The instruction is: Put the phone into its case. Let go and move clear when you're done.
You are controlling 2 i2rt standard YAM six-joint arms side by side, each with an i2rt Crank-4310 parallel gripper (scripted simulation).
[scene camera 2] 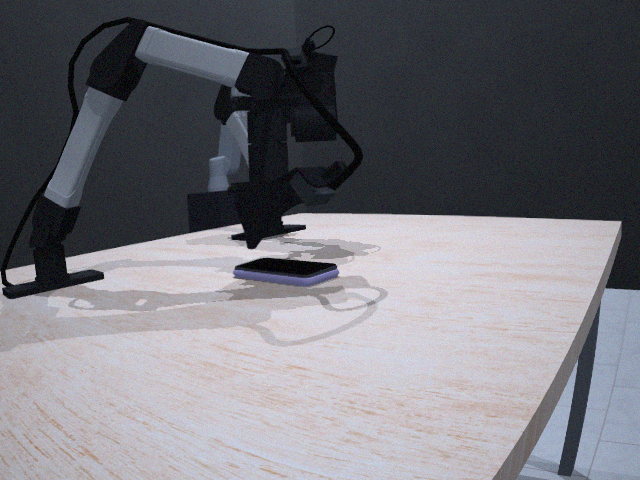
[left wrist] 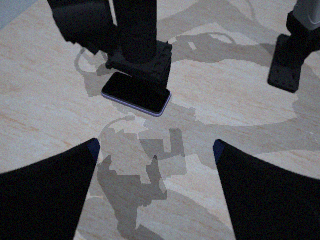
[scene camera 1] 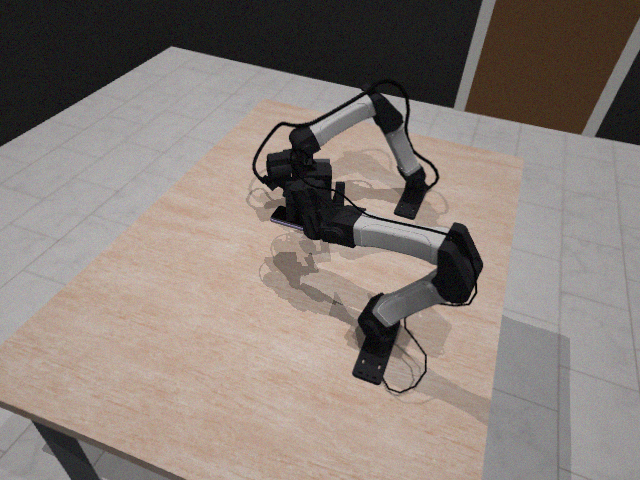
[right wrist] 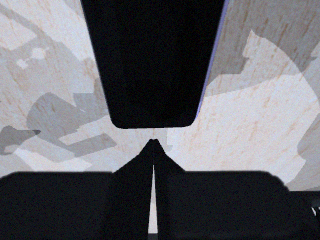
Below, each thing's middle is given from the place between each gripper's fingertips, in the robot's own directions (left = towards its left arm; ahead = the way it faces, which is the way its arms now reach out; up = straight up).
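The black phone [scene camera 2: 294, 268] is 3 cm below my right hand [scene camera 2: 251, 249], and it lies 6 cm ahead of that hand and 1 cm to the right of it.
The black phone, counted from my left hand, is 23 cm below it and 19 cm to the right of it, as well as 11 cm ahead of it.
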